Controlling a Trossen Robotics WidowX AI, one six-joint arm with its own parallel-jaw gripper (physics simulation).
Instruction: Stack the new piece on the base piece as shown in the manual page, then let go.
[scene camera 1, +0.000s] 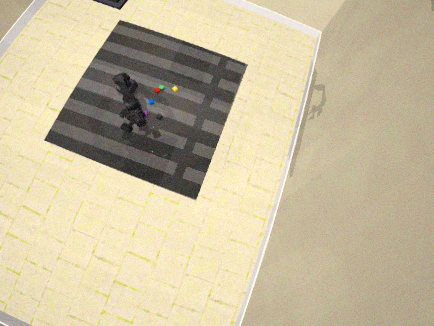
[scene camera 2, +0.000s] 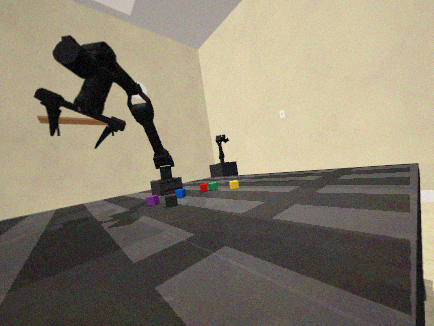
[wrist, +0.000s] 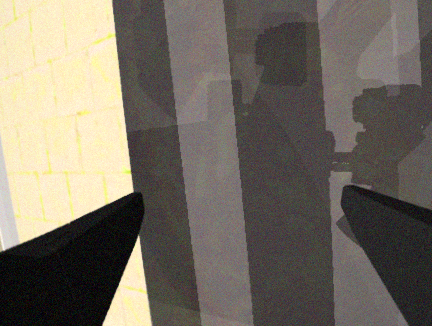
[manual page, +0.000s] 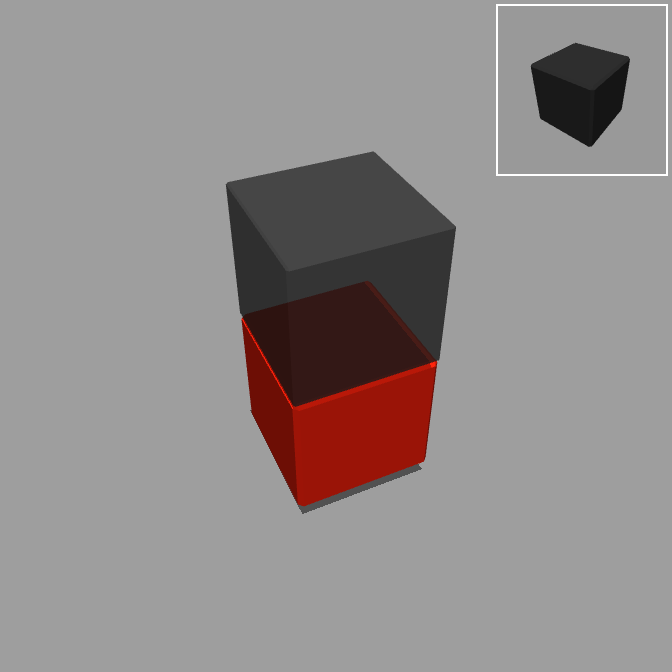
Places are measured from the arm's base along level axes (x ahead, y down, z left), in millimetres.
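Pixels of known places: gripper, fingertip midpoint: (scene camera 1: 132, 128) (scene camera 2: 74, 142) (wrist: 241, 198); arm's base, origin of the base link: (scene camera 1: 126, 84) (scene camera 2: 166, 179).
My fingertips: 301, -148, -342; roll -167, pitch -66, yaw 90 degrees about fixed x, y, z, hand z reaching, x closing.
Observation:
Ahead of a thing's pixels: the offset from my fingertips to its middle, as dx, dy, dz. Level surfaces: height alone.
Several small cubes lie apart on the dark table. A red cube @(-79, +207, +422) (scene camera 1: 157, 90) (scene camera 2: 203, 188) and a green cube @(-58, +207, +458) (scene camera 1: 161, 87) (scene camera 2: 213, 186) lie close side by side. A yellow cube @(+47, +207, +494) (scene camera 1: 175, 89) (scene camera 2: 234, 185) lies beyond the green one. A blue cube @(-76, +207, +307) (scene camera 1: 151, 101) (scene camera 2: 180, 193), a black cube @(+41, +207, +220) (scene camera 1: 159, 116) (scene camera 2: 171, 200) and a purple cube @(-70, +207, +194) (scene camera 1: 146, 113) (scene camera 2: 152, 200) lie nearer the arm. Which are the base piece and the new piece I cannot tell. My gripper (scene camera 2: 75, 141) (wrist: 241, 198) is wide open and empty, high above the table. No cube shows in the wrist view.
The striped dark table @(dy +222) (scene camera 1: 185, 190) (scene camera 2: 250, 280) (wrist: 215, 225) carries shadows of the arm. My arm's base (scene camera 2: 166, 186) stands behind the blue cube. A second small arm on a dark block (scene camera 2: 223, 169) stands farther back. The table's edge (wrist: 131, 150) shows at left in the wrist view.

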